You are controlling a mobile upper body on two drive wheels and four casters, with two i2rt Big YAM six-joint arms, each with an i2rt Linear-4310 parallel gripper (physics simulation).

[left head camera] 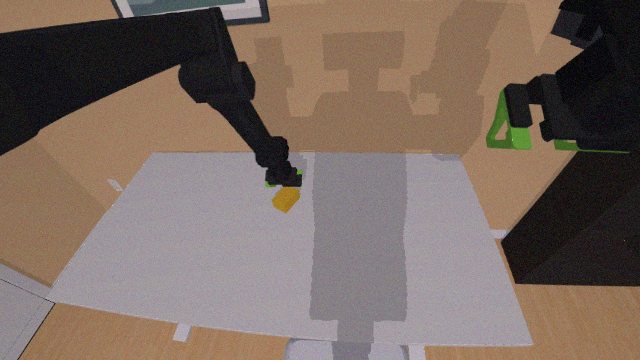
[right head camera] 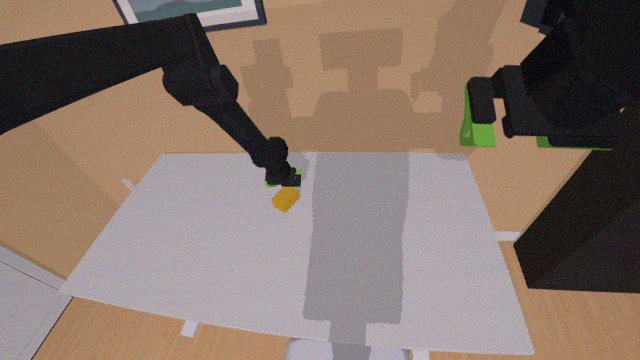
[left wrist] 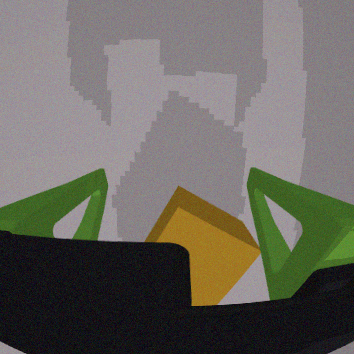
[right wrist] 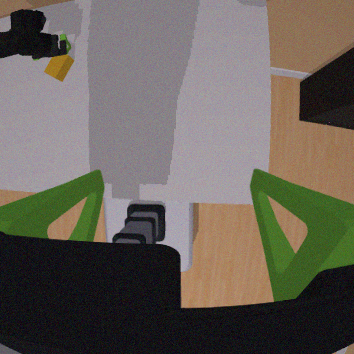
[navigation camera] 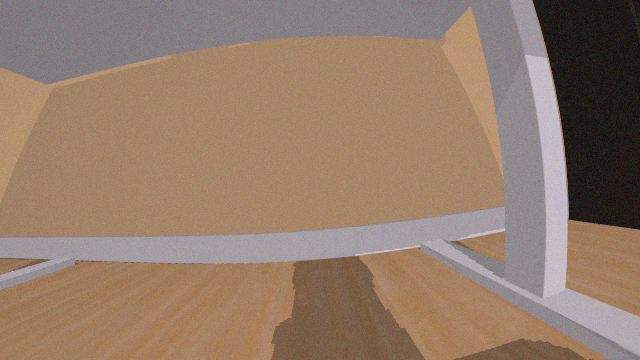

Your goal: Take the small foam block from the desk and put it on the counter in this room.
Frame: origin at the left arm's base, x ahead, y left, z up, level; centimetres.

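Seen in the pictures: left gripper, fingertip midpoint: [left head camera: 287,184] [right head camera: 287,184] [left wrist: 176,176] [right wrist: 58,48]; right gripper, fingertip midpoint: [left head camera: 522,143] [right head camera: 499,141] [right wrist: 176,177].
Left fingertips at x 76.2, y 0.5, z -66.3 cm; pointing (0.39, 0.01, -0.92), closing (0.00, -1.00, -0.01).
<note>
Offsets run from my left fingertips to a thing's top centre. "spot": to the spot under its first point. Level surfaces: height alone.
The small foam block, an orange-yellow block {dx -6.7, dy -0.4, dz +1.8 cm} [left head camera: 285,200] [right head camera: 285,200] [left wrist: 205,255] [right wrist: 59,68], lies on the light grey desk {dz -2.7 cm} [left head camera: 210,260] [right head camera: 210,260] [right wrist: 225,125], left of the broad shadow. My left gripper [left head camera: 284,183] [right head camera: 283,183] [left wrist: 176,176] is open, with its green fingers wide apart. In the left wrist view the block shows turned at an angle between and beyond the fingers, its right corner by the right finger's edge; part of it is hidden by the black gripper body. My right gripper [right wrist: 176,177] is open and empty, high at the right. A counter cannot be made out.
A tall black piece of furniture [left head camera: 575,235] [right head camera: 580,235] [right wrist: 330,95] stands right of the desk. A white surface [left head camera: 20,315] [right head camera: 25,310] shows at the lower left. A chair [right wrist: 182,235] is at the desk's near edge. A desk leg {spot: dx -18.1, dy -57.2, dz -52.2 cm} [navigation camera: 525,165] stands at the right in the navigation view.
</note>
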